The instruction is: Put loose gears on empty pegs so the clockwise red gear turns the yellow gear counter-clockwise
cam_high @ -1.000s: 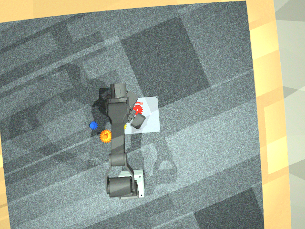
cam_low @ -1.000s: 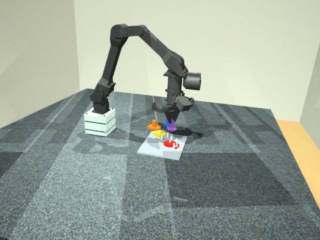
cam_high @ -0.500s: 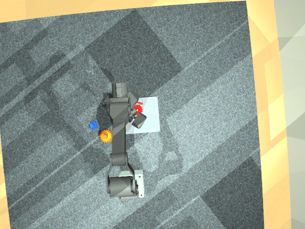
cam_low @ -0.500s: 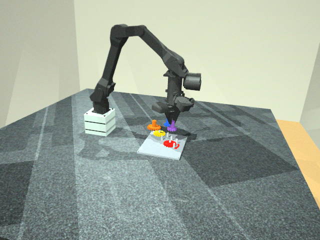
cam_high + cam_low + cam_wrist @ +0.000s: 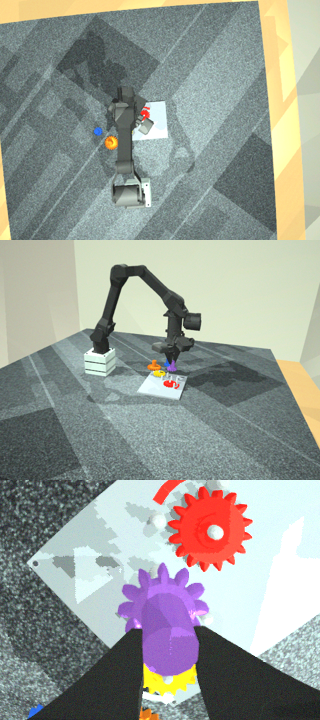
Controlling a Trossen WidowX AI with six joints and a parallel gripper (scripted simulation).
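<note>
My gripper tip is 1 cm short of the red gear, 4 cm to the left of it and 7 cm above it. From my gripper tip the other things lie so: white arrow 9 cm behind, 5 cm to the left, 8 cm below; then purple gear 1 cm below; then yellow striped gear 7 cm behind, 3 cm to the left, 7 cm below.
</note>
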